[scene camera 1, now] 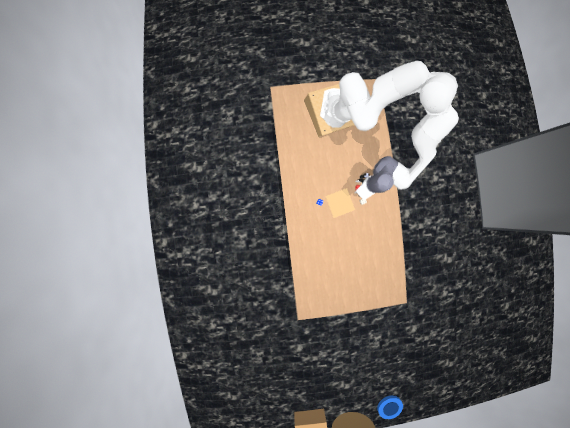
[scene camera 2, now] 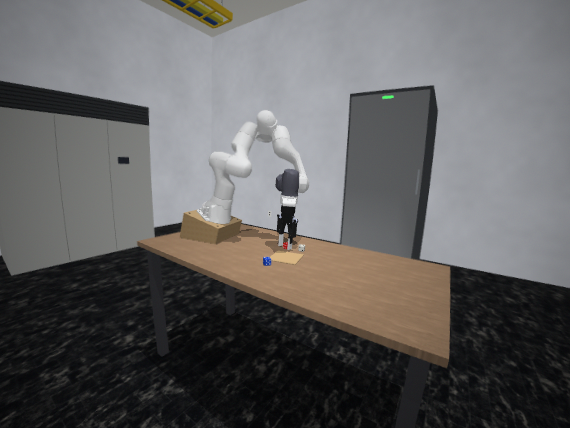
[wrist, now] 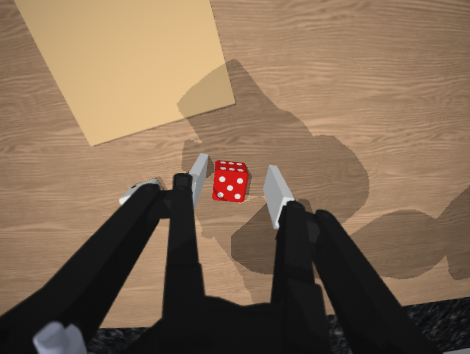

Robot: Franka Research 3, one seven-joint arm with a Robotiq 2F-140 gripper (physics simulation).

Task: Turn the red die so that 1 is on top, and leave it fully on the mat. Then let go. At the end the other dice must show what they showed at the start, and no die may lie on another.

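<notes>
The red die [scene camera 1: 358,187] [scene camera 2: 285,246] [wrist: 230,186] stands on the table beside the mat [scene camera 1: 340,204] [scene camera 2: 287,258] [wrist: 135,65], off its near corner in the wrist view. Its 5 faces up and its 6 shows on the side toward the mat. My gripper [wrist: 236,172] is partly open, with one finger on each side of the red die. In the wrist view gaps show between the die and both pads, the wider one at the right. The fingertips are low, near the table.
A white die [scene camera 1: 363,201] [scene camera 2: 301,247] [wrist: 141,188] lies close outside the left finger, which partly hides it in the wrist view. A blue die [scene camera 1: 319,202] [scene camera 2: 267,261] lies beyond the mat's other side. The arm's wooden base block [scene camera 2: 210,231] stands on the table.
</notes>
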